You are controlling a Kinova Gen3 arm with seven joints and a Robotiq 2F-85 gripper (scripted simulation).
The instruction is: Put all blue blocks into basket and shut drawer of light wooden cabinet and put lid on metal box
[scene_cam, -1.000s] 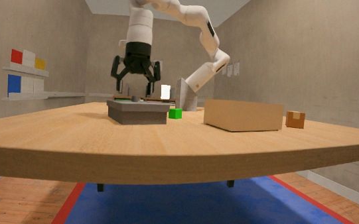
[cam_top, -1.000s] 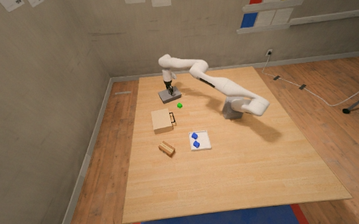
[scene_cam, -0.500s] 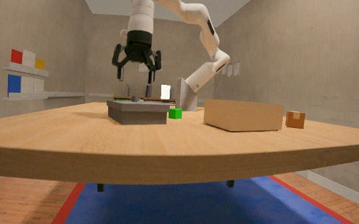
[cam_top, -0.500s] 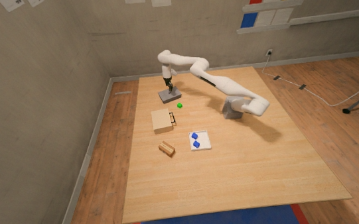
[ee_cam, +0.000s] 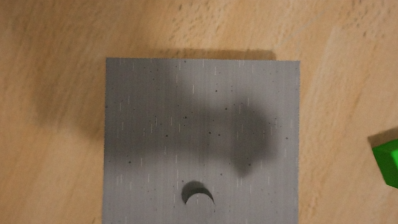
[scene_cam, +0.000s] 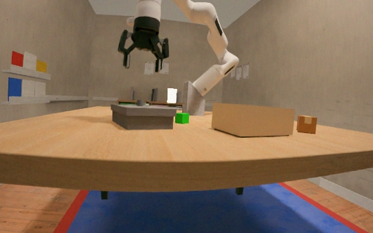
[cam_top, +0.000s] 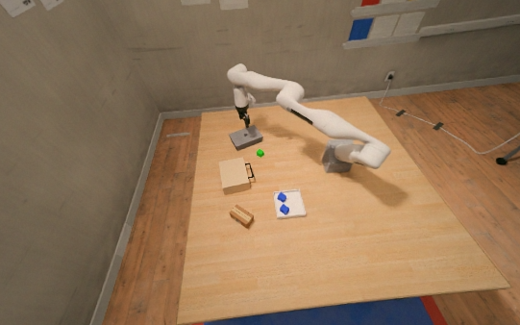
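Right now the brown cardboard box is 100 mm ahead of my hand, 540 mm to the left of it and 120 mm below it. The rest, counted from my hand: grey lid (110 mm below); then metal box (130 mm below); then green block (70 mm behind, 140 mm to the left, 140 mm below).
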